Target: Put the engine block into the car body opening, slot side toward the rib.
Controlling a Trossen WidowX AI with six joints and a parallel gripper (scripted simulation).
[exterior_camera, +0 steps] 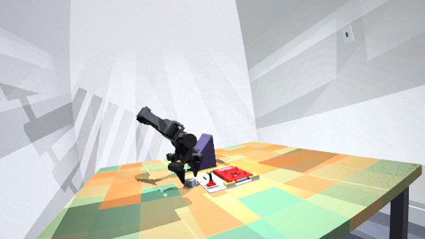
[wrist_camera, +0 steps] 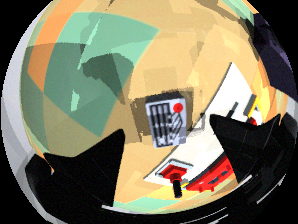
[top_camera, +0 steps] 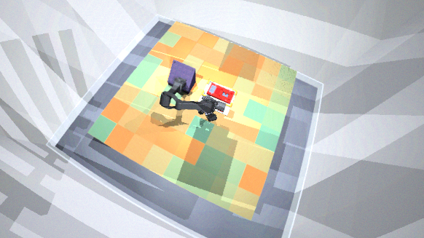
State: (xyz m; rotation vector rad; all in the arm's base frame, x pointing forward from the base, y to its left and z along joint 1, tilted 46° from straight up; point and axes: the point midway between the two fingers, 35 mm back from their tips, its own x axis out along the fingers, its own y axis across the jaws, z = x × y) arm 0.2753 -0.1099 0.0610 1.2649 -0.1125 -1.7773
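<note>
The grey engine block lies 10 mm below my gripper tip.
</note>
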